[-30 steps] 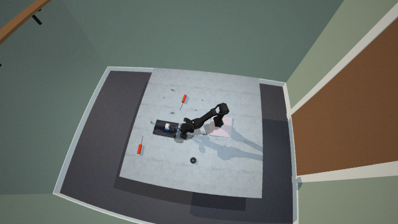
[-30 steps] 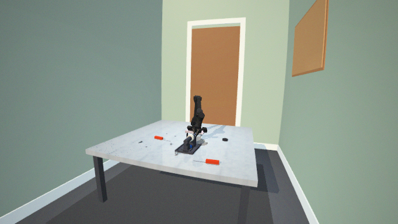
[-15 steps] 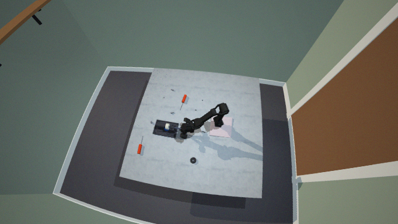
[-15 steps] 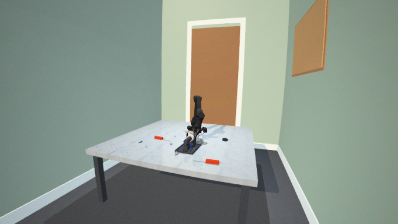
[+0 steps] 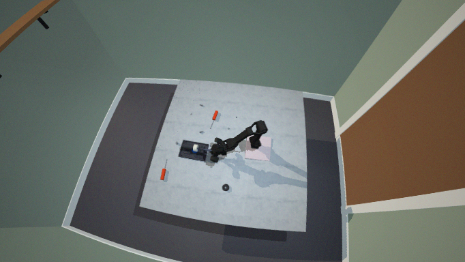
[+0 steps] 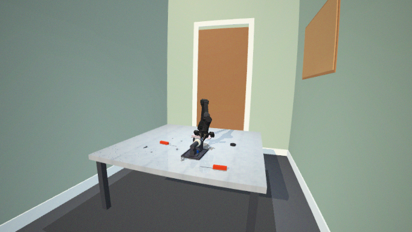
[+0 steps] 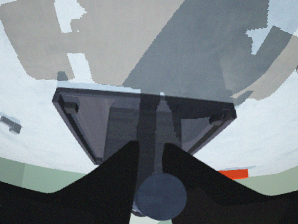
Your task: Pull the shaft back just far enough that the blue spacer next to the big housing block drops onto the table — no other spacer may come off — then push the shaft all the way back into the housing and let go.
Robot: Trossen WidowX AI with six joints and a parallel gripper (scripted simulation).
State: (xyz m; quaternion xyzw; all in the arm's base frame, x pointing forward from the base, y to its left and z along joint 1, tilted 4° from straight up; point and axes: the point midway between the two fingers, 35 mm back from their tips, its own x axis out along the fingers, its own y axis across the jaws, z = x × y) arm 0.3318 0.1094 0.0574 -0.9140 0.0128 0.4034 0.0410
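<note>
My gripper tip is 15 cm short of the baseplate, 1 cm to the left of it and 1 cm above it.
</note>
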